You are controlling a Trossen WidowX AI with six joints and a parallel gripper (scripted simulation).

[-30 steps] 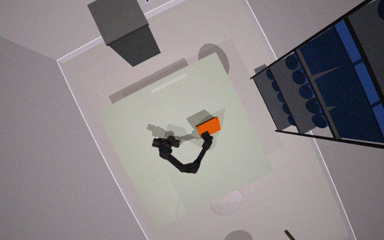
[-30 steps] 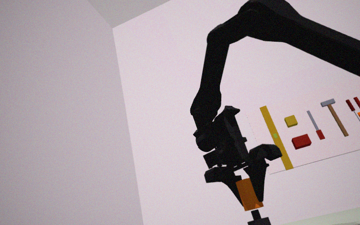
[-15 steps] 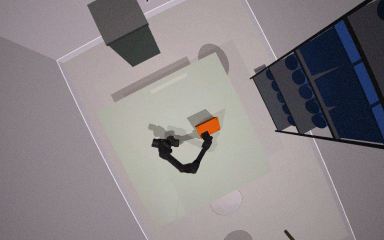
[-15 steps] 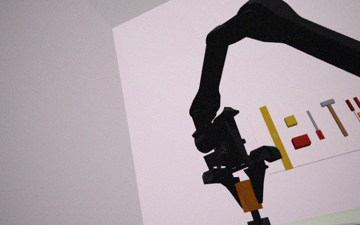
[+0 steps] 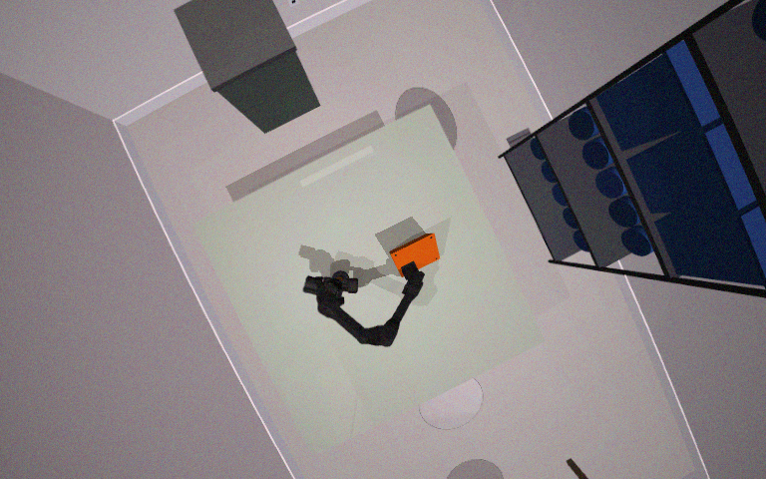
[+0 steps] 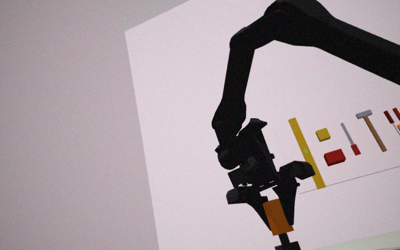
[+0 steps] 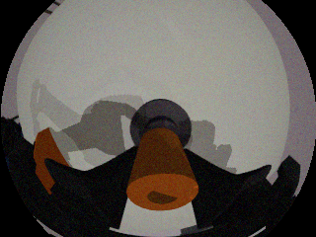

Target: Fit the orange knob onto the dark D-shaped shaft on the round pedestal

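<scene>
My gripper tip is now 20 mm below the orange knob. Round my gripper tip: dark round pedestal: 40 mm below.
</scene>
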